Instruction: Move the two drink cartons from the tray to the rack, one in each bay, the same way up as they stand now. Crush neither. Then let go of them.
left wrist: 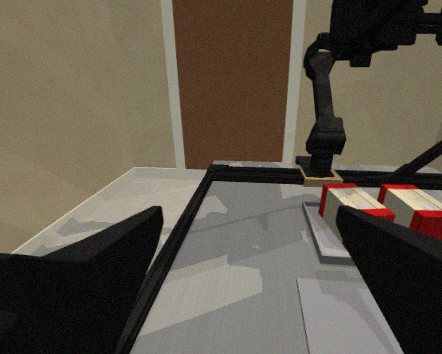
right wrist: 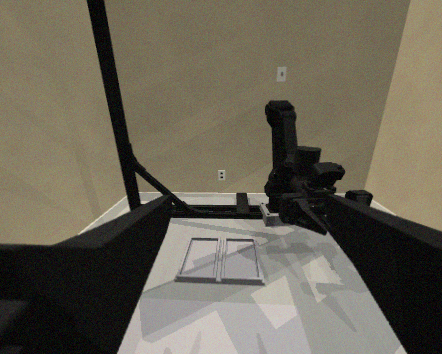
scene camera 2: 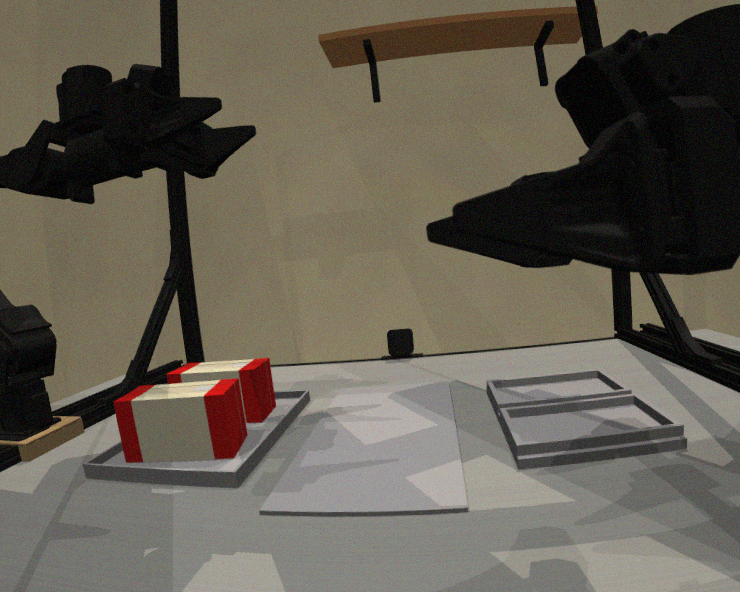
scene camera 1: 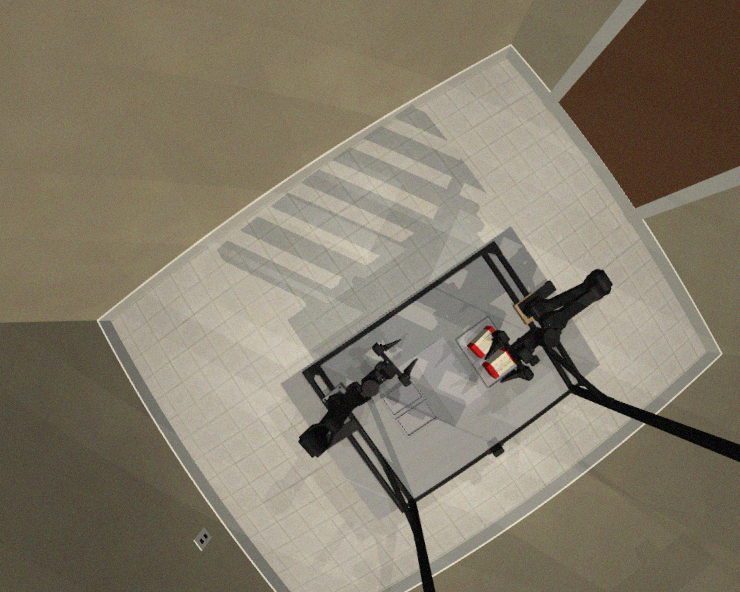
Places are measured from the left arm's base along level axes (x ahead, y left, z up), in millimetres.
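Pixels of known places: left gripper, fingertip midpoint: point(left wrist: 249, 214) point(scene camera 2: 437, 227) point(scene camera 1: 409, 348); right gripper, fingertip midpoint: point(right wrist: 247, 201) point(scene camera 2: 239, 117) point(scene camera 1: 492, 371); left arm's base, link origin: point(right wrist: 275, 208) point(scene camera 1: 339, 401); right arm's base, link origin: point(left wrist: 319, 172) point(scene camera 2: 27, 427) point(scene camera 1: 529, 308).
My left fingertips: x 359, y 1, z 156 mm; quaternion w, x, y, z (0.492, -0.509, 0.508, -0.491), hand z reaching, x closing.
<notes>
Ahead of a thing's pixels: the offset from my left fingertips to its top centre. "*": to the spot under its first point. Level surfaces: height alone.
Two cream cartons with red ends lie side by side in the grey tray {247 mm ahead, 267 mm right, 184 mm down} point(scene camera 1: 472, 361) point(scene camera 2: 163, 476) point(left wrist: 334, 260): the nearer carton in scene camera 2 point(scene camera 1: 482, 341) point(scene camera 2: 174, 425) point(left wrist: 350, 197) and the farther carton {248 mm ahead, 320 mm right, 126 mm down} point(scene camera 1: 501, 362) point(scene camera 2: 257, 388) point(left wrist: 410, 200). The grey rack {161 mm back, 220 mm right, 180 mm down} point(scene camera 2: 601, 443) point(right wrist: 220, 260) has two bays side by side, both empty. My left gripper point(scene camera 1: 407, 350) point(scene camera 2: 439, 231) point(left wrist: 249, 214) is open and empty, high above the table near the rack. My right gripper point(scene camera 1: 495, 368) point(scene camera 2: 235, 117) point(right wrist: 247, 201) is open and empty, high above the cartons; it partly covers them in scene camera 1.
A flat, thin pale board {196 mm down} point(scene camera 2: 370, 469) point(left wrist: 325, 320) lies between tray and rack. A small black box {* 3 mm ahead, 599 mm right, 163 mm down} point(scene camera 1: 496, 448) point(scene camera 2: 399, 342) stands on the table's far edge in scene camera 2. Black frame posts rise there, and a wooden shelf point(scene camera 2: 450, 37) hangs on the wall.
</notes>
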